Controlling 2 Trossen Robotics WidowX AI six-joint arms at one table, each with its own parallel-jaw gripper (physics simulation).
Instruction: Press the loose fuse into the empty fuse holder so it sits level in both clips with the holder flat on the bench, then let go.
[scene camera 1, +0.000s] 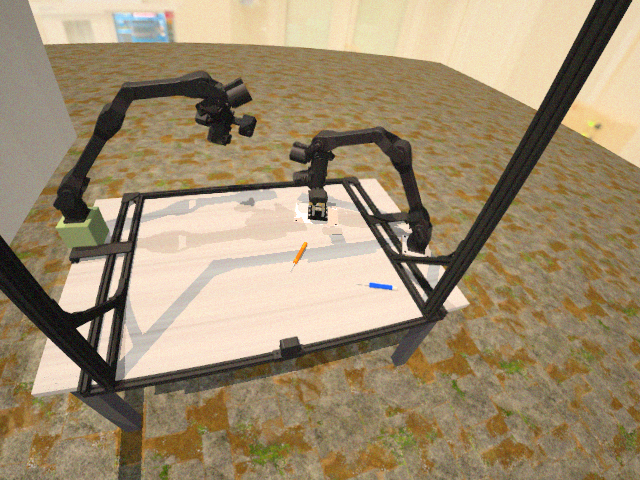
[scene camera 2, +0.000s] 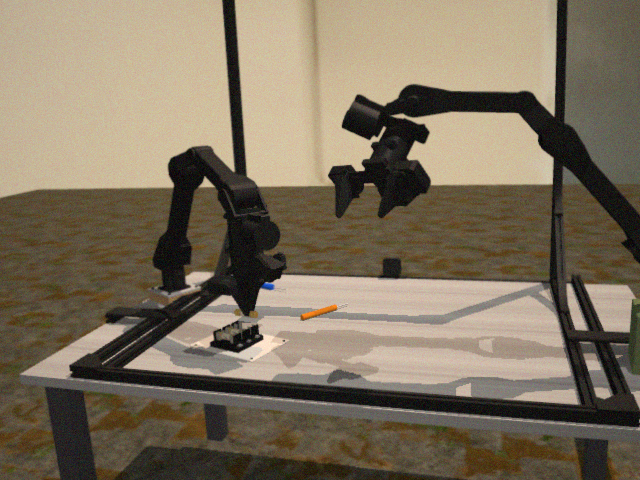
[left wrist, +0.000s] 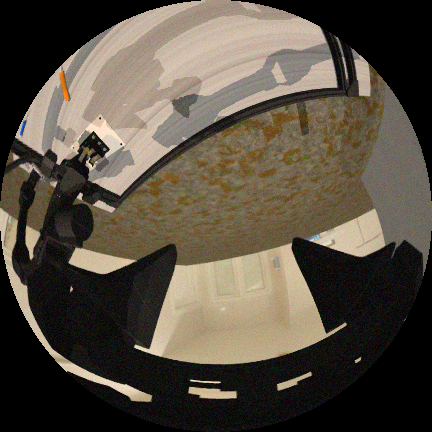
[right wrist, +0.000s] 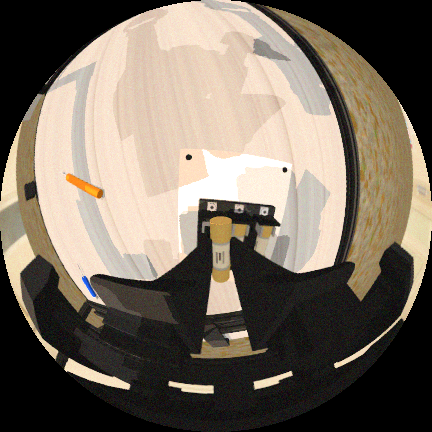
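Where they show: left gripper, fingertip midpoint: (scene camera 1: 232, 129) (scene camera 2: 358, 216) (left wrist: 236, 247); right gripper, fingertip midpoint: (scene camera 1: 313, 203) (scene camera 2: 248, 314) (left wrist: 84, 152) (right wrist: 220, 242); left arm's base, link origin: (scene camera 1: 77, 216); right arm's base, link origin: (scene camera 1: 415, 246) (scene camera 2: 174, 287) (left wrist: 34, 174).
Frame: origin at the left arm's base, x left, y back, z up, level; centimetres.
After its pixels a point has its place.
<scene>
The black fuse holder (scene camera 1: 317, 217) @(x 6.5, y -80.2, z -9.7 cm) (scene camera 2: 236, 341) @(x 13.9, y -78.9, z -8.6 cm) (left wrist: 100, 142) @(x 11.2, y -77.4, z -9.8 cm) (right wrist: 225, 205) @(x 9.4, y -77.3, z -9.7 cm) lies on a white sheet (scene camera 2: 268, 347) @(x 10.5, y -73.4, z -10.7 cm) (right wrist: 192, 185) @(x 6.3, y -75.0, z -10.7 cm). In the right wrist view, two fuses show in its middle and right bays. My right gripper (scene camera 1: 317, 202) @(x 8.5, y -78.5, z -4.7 cm) (scene camera 2: 248, 313) @(x 8.5, y -78.5, z -4.7 cm) (right wrist: 220, 242) @(x 8.5, y -78.5, z -4.7 cm) is shut on the loose fuse (scene camera 2: 253, 314) @(x 9.3, y -77.0, z -4.2 cm) (right wrist: 220, 256) @(x 8.5, y -79.1, z -3.8 cm), which has gold caps and a pale body. It holds the fuse just above the holder, over the left bay in the right wrist view, roughly parallel to the other fuses. The clips beneath are mostly hidden. My left gripper (scene camera 1: 233, 133) @(x 20.3, y -49.8, z 19.1 cm) (scene camera 2: 360, 214) @(x 20.3, y -49.8, z 19.1 cm) (left wrist: 236, 247) @(x 20.3, y -49.8, z 19.1 cm) is open and empty, high above the table.
An orange screwdriver (scene camera 1: 300, 253) @(x -11.9, y -70.7, z -9.8 cm) (scene camera 2: 318, 312) @(x -10.3, y -70.6, z -9.9 cm) (left wrist: 64, 86) (right wrist: 85, 186) @(x -9.2, y -71.6, z -9.6 cm) and a blue screwdriver (scene camera 1: 381, 286) @(x -28.5, y -94.1, z -9.7 cm) (scene camera 2: 267, 285) @(x -26.9, y -92.1, z -9.7 cm) (left wrist: 23, 128) (right wrist: 88, 286) @(x -27.3, y -93.7, z -9.9 cm) lie on the table, away from the holder. Black rails (scene camera 1: 232, 189) @(x 26.7, y -47.9, z -9.8 cm) (scene camera 2: 310, 391) @(x 29.2, y -56.2, z -9.2 cm) frame the work area.
</scene>
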